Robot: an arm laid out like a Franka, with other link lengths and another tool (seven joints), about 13 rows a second.
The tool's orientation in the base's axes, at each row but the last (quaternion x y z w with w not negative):
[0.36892, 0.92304, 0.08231, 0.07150]
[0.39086, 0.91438, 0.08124, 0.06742]
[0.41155, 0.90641, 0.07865, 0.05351]
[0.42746, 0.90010, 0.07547, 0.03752]
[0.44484, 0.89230, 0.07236, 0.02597]
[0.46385, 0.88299, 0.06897, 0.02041]
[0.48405, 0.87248, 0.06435, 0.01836]
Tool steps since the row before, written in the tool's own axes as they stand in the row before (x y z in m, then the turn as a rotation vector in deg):
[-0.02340, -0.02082, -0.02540, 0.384, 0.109, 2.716]
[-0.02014, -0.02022, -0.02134, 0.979, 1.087, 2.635]
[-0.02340, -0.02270, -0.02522, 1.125, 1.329, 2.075]
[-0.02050, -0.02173, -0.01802, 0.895, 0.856, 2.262]
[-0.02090, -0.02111, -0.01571, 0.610, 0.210, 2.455]
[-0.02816, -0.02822, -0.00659, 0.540, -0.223, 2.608]
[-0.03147, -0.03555, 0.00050, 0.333, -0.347, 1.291]
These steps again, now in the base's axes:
[-0.00204, -0.03360, 0.02220, 0.321, 0.613, -2.656]
[-0.00441, -0.03044, 0.01800, 0.586, 1.704, -2.416]
[-0.00548, -0.03487, 0.02128, 0.578, 1.916, -1.826]
[-0.00603, -0.03130, 0.01418, 0.387, 1.462, -2.089]
[-0.00582, -0.03087, 0.01193, 0.070, 0.872, -2.383]
[-0.00768, -0.03963, 0.00176, -0.228, 0.587, -2.597]
[-0.01319, -0.04520, -0.00607, -0.347, 0.223, -1.314]

